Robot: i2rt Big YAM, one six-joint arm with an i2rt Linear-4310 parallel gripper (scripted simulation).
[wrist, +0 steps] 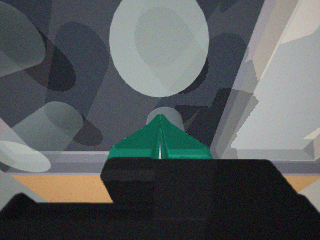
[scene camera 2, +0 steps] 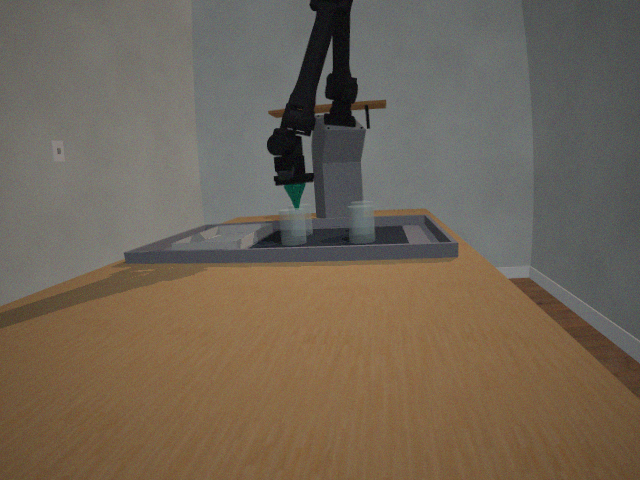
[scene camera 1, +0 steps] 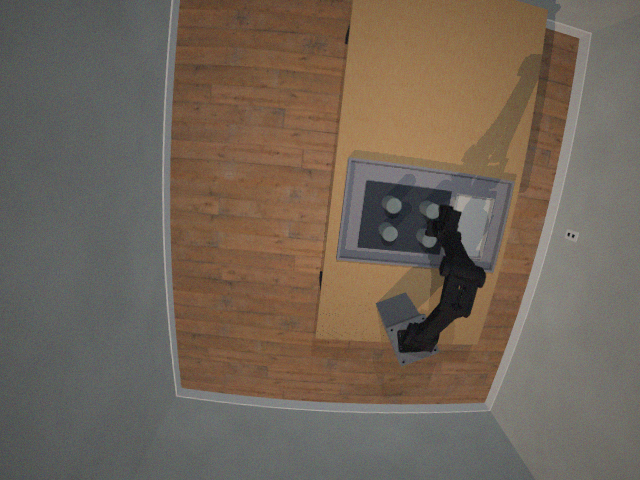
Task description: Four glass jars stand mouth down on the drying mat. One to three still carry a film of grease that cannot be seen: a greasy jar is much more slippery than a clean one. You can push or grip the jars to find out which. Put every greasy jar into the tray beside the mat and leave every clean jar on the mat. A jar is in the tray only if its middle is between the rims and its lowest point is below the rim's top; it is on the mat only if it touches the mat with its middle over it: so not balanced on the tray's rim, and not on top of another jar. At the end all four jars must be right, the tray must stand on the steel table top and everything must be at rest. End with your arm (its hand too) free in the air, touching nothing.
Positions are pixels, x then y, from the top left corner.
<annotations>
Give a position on a jar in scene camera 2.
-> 361,226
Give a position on a light tray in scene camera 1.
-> At 474,222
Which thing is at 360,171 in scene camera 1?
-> A rimmed steel table top.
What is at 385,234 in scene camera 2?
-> A dark drying mat.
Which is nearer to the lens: the jar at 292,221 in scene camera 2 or the light tray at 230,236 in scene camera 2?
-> The jar.
</annotations>
